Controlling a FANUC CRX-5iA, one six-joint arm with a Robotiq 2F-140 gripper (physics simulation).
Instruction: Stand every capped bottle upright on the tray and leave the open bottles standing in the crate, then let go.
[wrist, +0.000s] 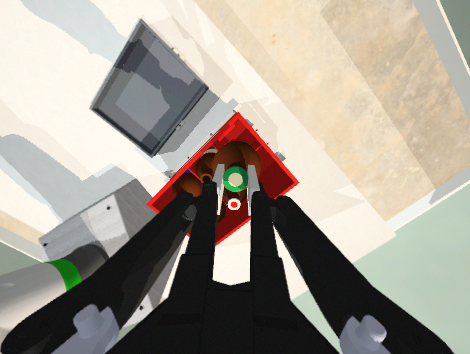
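Seen in the pictures: gripper, fingertip midpoint: (235, 174); arm's base, link origin: (90, 273).
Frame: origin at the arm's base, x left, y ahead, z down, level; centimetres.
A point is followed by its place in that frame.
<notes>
A brown bottle with a green cap (235, 179) {x -8.3, y 48.5, z -13.2 cm} is held upright between the fingertips of my gripper (235, 174) {x -8.5, y 48.3, z -10.9 cm}, which is shut on it. The bottle is over the red crate (280, 176) {x -21.9, y 49.7, z 7.3 cm}. Below it, a white cap with a red centre (233, 204) {x -16.1, y 38.6, z 2.2 cm} shows on another bottle in the crate. On the crate's left side are more brown bottles; one has an orange-ringed mouth (206, 177) {x -7.5, y 40.1, z 2.2 cm}, and another brown body (184, 186) {x -5.3, y 33.1, z 6.0 cm} is partly behind my finger. The fingers and the held bottle hide parts of the crate. The dark grey tray (142, 102) {x 16.5, y 39.8, z 18.0 cm} is at the upper left, apart from the crate, with no bottle visible on it.
A grey metal block (95, 215) {x 8.2, y 10.6, z 6.4 cm} stands at the lower left, beside a pale round arm part with a green band (68, 274). Small metal fittings line the outside of the crate. A tan stone-patterned surface (360, 90) lies at the upper right.
</notes>
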